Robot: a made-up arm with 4 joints.
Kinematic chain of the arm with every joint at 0, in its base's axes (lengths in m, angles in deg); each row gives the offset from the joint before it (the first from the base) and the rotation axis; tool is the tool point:
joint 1: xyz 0 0 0.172 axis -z
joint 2: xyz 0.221 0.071 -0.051 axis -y
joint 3: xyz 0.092 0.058 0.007 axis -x
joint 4: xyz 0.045 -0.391 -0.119 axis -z
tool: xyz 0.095 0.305 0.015
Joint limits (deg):
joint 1: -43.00..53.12
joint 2: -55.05..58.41
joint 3: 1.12..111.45
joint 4: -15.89..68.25
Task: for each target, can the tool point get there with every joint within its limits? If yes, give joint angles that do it. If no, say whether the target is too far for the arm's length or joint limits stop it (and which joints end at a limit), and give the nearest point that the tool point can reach.
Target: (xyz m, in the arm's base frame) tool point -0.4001 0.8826 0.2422
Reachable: no: joint limits stop it (at a limit: joint 1, joint 3, joint 4) | nearest point 0.2006 0.2669 0.2688 | short by 0.861 m
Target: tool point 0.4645 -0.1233 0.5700
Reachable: yes | joints 12.98 27.85 81.60 53.72
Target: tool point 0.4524 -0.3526 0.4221
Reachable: yes | joints 19.54 45.85 14.13 54.92
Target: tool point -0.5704 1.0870 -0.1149
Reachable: no: too far | nearest point 0.4192 0.5580 -0.0676 | short by 1.123 m
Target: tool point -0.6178 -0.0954 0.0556
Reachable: no: joint limits stop it (at a limit: joint 1, joint 2, joint 4) | nearest point 0.1706 -0.1860 -0.0347 | short by 0.799 m
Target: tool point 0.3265 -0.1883 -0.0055
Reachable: yes | joints 31.59 -26.09 29.75 -6.75
